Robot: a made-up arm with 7 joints. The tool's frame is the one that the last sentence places.
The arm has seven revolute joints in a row. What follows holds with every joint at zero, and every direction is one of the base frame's. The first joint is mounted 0.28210 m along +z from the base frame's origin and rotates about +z. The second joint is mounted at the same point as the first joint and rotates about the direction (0, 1, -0.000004). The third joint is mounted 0.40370 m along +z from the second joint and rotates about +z. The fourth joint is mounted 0.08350 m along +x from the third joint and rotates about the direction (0, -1, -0.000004). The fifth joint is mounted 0.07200 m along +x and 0.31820 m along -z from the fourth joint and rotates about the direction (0, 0.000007, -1). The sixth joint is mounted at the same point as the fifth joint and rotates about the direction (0, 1, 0.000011). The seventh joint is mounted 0.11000 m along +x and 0.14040 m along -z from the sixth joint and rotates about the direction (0, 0.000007, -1). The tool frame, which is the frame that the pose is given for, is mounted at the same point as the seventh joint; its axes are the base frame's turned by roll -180.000, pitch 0.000 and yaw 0.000 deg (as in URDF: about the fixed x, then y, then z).
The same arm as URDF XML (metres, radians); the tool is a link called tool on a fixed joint. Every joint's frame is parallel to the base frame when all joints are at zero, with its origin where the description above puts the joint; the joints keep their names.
<robot name="arm">
<joint name="tool_joint" type="fixed"><parent link="link7"/><child link="tool"/><origin xyz="0.0000 0.0000 0.0000" rpy="3.1416 0.0000 0.0000"/></joint>
<joint name="joint 7" type="continuous"><parent link="link6"/><child link="link7"/><origin xyz="0.1100 0.0000 -0.1404" rpy="0.0000 0.0000 0.0000"/><axis xyz="0 0 -1"/></joint>
<joint name="joint 6" type="continuous"><parent link="link5"/><child link="link6"/><origin xyz="0.0000 0.0000 0.0000" rpy="0.0000 0.0000 0.0000"/><axis xyz="0 1 0"/></joint>
<joint name="joint 5" type="continuous"><parent link="link4"/><child link="link5"/><origin xyz="0.0720 0.0000 -0.3182" rpy="0.0000 0.0000 0.0000"/><axis xyz="0 0 -1"/></joint>
<joint name="joint 4" type="continuous"><parent link="link3"/><child link="link4"/><origin xyz="0.0835 0.0000 0.0000" rpy="0.0000 0.0000 0.0000"/><axis xyz="0 -1 0"/></joint>
<joint name="joint 3" type="continuous"><parent link="link2"/><child link="link3"/><origin xyz="0.0000 0.0000 0.4037" rpy="0.0000 0.0000 0.0000"/><axis xyz="0 0 1"/></joint>
<joint name="joint 2" type="continuous"><parent link="link1"/><child link="link2"/><origin xyz="0.0000 0.0000 0.0000" rpy="0.0000 0.0000 0.0000"/><axis xyz="0 1 0"/></joint>
<joint name="joint 1" type="continuous"><parent link="base_link"/><child link="link1"/><origin xyz="0.0000 0.0000 0.2821" rpy="0.0000 0.0000 0.0000"/><axis xyz="0 0 1"/></joint>
<link name="base_link"/>
<link name="link1"/>
<link name="link2"/>
<link name="link3"/>
<link name="link4"/>
<link name="link5"/>
<link name="link6"/>
<link name="link7"/>
<link name="tool"/>
</robot>

